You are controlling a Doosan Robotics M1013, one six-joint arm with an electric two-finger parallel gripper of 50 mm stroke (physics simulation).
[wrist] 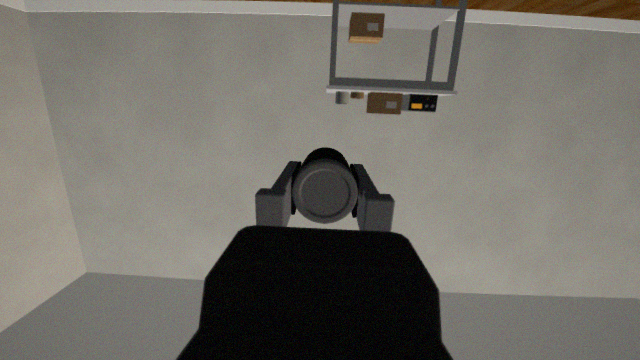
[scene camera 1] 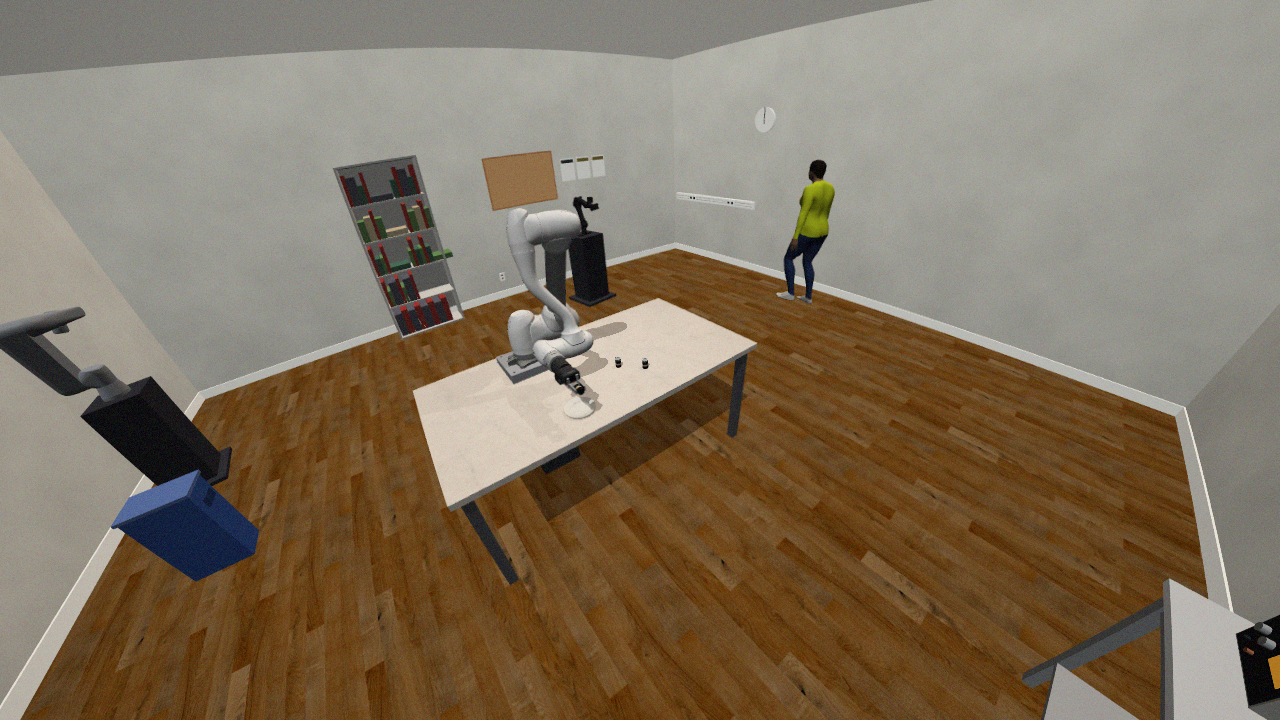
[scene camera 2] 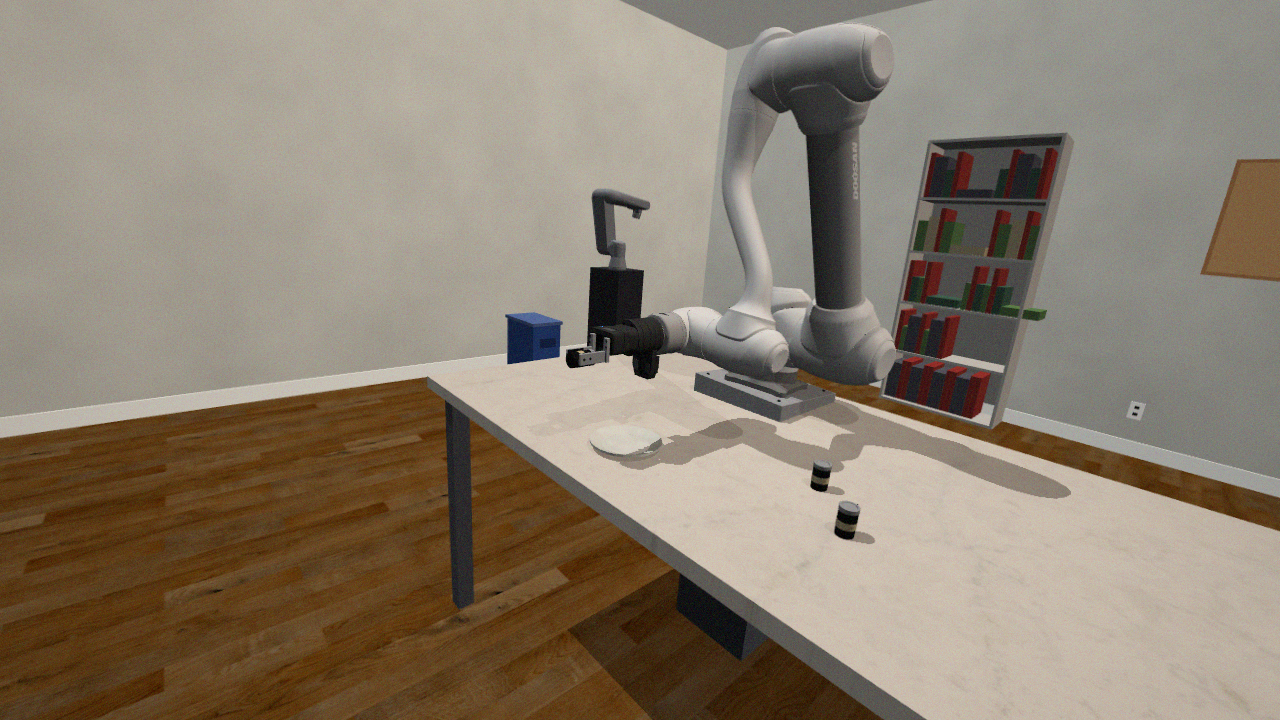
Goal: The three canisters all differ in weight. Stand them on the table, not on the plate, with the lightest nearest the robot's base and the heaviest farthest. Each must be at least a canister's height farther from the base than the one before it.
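Pixels of known places: gripper, between the fingertips: (wrist: 325, 178) (scene camera 1: 580, 390) (scene camera 2: 573, 357); arm's base, origin of its link: (scene camera 1: 528, 357) (scene camera 2: 766, 383).
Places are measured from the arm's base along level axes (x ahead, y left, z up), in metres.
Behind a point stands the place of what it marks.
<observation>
Two black canisters with pale bands and grey lids stand upright on the table (scene camera 1: 501, 429) {z -0.041, x 0.382, y -0.382 m} (scene camera 2: 984, 573) {z -0.041, x 0.490, y 0.583 m}: one canister (scene camera 1: 617, 361) {z -0.001, x 0.424, y 0.300 m} (scene camera 2: 820, 475) {z -0.008, x 0.432, y 0.314 m} nearer the robot's base, the other canister (scene camera 1: 644, 363) {z -0.005, x 0.546, y 0.383 m} (scene camera 2: 845, 519) {z -0.006, x 0.553, y 0.397 m} farther right in scene view 1. My gripper (scene camera 1: 578, 386) {z 0.158, x 0.659, y -0.100 m} (scene camera 2: 587, 357) {z 0.158, x 0.659, y -0.100 m} (wrist: 325, 178) {z 0.158, x 0.659, y -0.100 m} is shut on the third canister (wrist: 325, 200) {z 0.157, x 0.617, y -0.093 m}, whose round grey end faces the wrist camera. The gripper points roughly level and holds it in the air, above the table. The white plate (scene camera 1: 578, 412) {z -0.036, x 0.561, y -0.074 m} (scene camera 2: 625, 440) {z -0.036, x 0.532, y -0.064 m} lies on the table; no canister shows on it. The weights cannot be seen.
The robot's base plate (scene camera 1: 526, 368) {z 0.009, x 0.104, y -0.072 m} (scene camera 2: 778, 404) {z 0.003, x 0.151, y 0.105 m} sits at the table's back edge. The arm's shadow falls across the table top. A bookshelf (scene camera 2: 1052, 232) stands behind the robot, and a blue bin (scene camera 1: 192, 528) (scene camera 2: 534, 338) is on the floor. A person (scene camera 1: 814, 210) stands beyond the table.
</observation>
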